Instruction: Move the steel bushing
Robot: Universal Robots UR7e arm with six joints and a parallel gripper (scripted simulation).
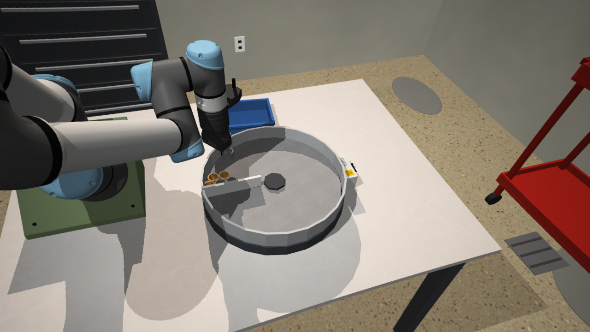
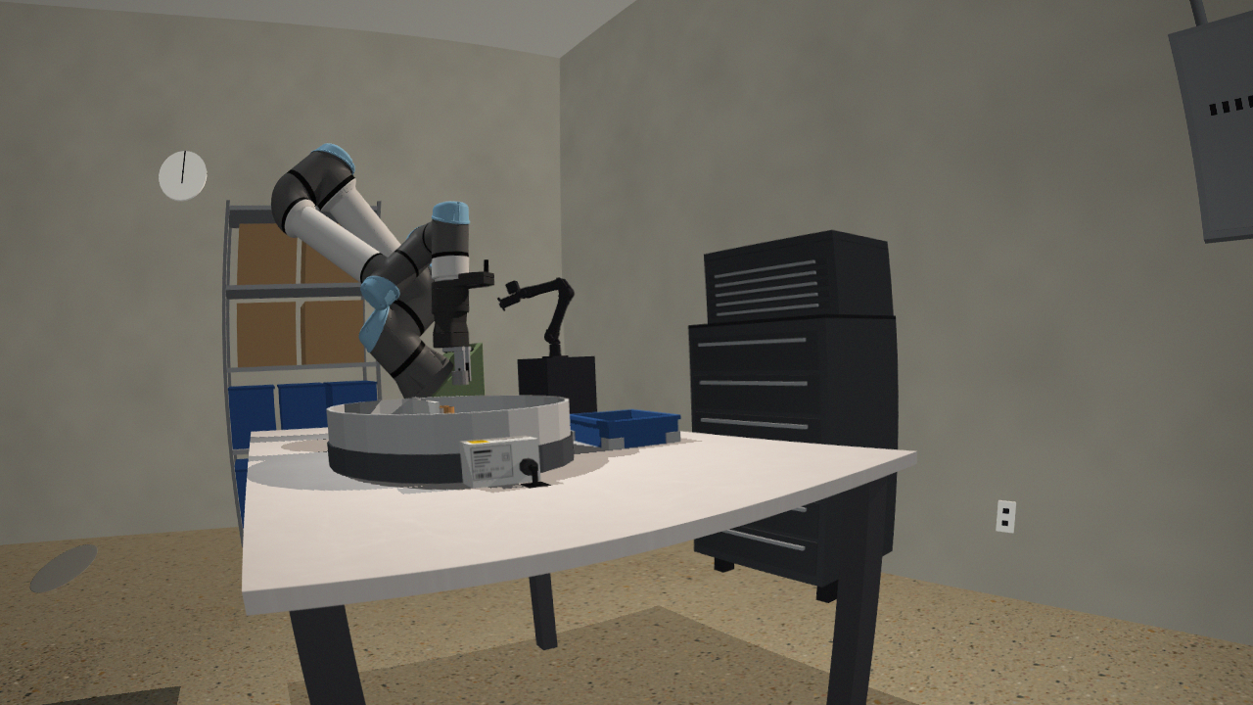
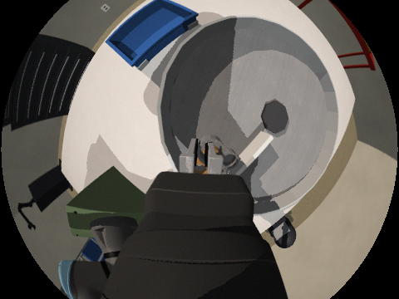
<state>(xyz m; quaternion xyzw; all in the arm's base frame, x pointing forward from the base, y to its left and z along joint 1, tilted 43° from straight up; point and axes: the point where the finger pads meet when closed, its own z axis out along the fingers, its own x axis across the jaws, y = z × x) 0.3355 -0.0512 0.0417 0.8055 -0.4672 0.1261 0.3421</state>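
Right now my hand is 15 cm short of the blue crate, 26 cm to the right of it and 12 cm above it. The rest, counted from my hand: round grey turntable (12 cm ahead, 9 cm to the right, 9 cm below).
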